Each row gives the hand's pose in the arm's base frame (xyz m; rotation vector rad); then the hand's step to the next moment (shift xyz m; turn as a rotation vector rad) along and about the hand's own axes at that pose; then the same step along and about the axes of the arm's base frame.
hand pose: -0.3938 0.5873 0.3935 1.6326 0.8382 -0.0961
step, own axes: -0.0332 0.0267 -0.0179 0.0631 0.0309 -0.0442
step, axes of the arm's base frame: -0.0162 0.0005 0.0433 0.0468 0.0683 0.0056
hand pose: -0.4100 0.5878 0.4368 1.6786 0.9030 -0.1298
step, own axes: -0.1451 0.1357 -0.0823 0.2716 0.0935 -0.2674
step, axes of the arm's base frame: -0.0473 -0.0041 0.2097 0.1489 0.3626 0.0183
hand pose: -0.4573 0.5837 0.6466 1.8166 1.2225 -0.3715
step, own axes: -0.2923 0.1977 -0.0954 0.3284 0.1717 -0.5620
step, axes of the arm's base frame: 0.0114 -0.1196 0.3452 0.1781 0.6222 0.1853
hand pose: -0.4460 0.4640 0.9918 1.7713 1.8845 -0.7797
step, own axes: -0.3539 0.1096 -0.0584 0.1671 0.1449 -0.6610
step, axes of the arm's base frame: 0.1430 -0.2236 0.2650 0.1715 0.5665 0.3681
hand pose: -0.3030 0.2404 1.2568 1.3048 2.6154 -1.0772
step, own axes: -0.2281 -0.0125 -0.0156 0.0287 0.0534 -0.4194
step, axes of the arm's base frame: 0.1433 -0.1542 0.0901 0.1315 0.2900 0.2796
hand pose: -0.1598 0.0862 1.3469 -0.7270 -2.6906 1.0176
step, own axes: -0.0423 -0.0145 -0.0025 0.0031 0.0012 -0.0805
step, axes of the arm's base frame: 0.0319 -0.0291 0.0118 0.0239 0.0486 0.0597
